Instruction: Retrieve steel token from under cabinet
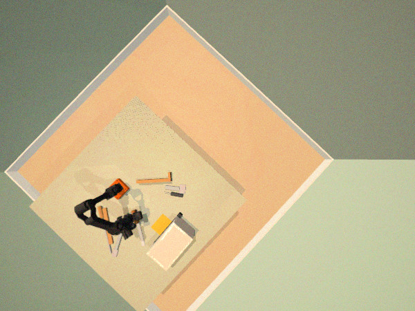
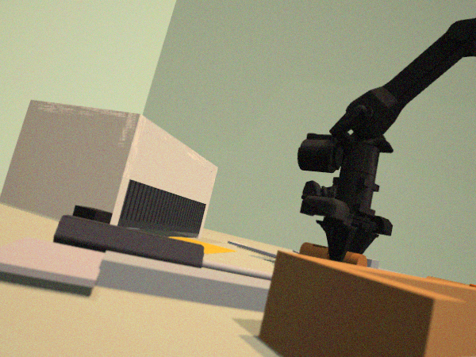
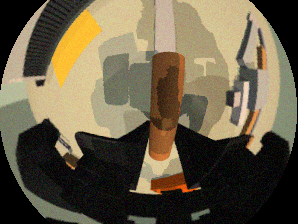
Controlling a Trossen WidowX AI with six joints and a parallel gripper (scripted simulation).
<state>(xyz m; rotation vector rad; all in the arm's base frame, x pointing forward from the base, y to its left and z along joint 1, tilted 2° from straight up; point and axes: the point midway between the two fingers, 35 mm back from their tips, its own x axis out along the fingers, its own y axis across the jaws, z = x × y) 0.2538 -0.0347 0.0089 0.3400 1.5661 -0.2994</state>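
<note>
The dark screwdriver is 6 cm ahead of my gripper tip and 35 cm to the left of it. From my gripper tip the other things lie so: token: 32 cm ahead, 15 cm to the left, 1 cm below; orange stick: 6 cm behind, 24 cm to the right.
</note>
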